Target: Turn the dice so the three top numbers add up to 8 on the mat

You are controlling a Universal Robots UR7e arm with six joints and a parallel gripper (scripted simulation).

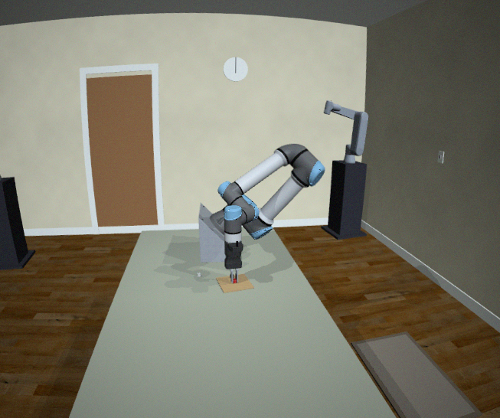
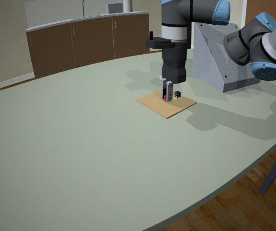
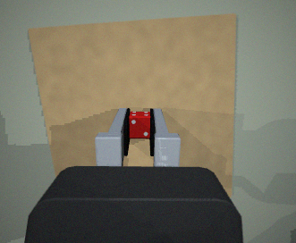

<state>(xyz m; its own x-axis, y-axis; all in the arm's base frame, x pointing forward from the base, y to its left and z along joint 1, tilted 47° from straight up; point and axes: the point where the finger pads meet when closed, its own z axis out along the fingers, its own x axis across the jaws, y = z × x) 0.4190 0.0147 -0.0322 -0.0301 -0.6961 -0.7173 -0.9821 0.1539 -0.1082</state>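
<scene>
Right now the red die is 10 mm below my hand. Round my hand: tan mat 20 mm below; white die 150 mm to the right, 110 mm behind, 20 mm below.
</scene>
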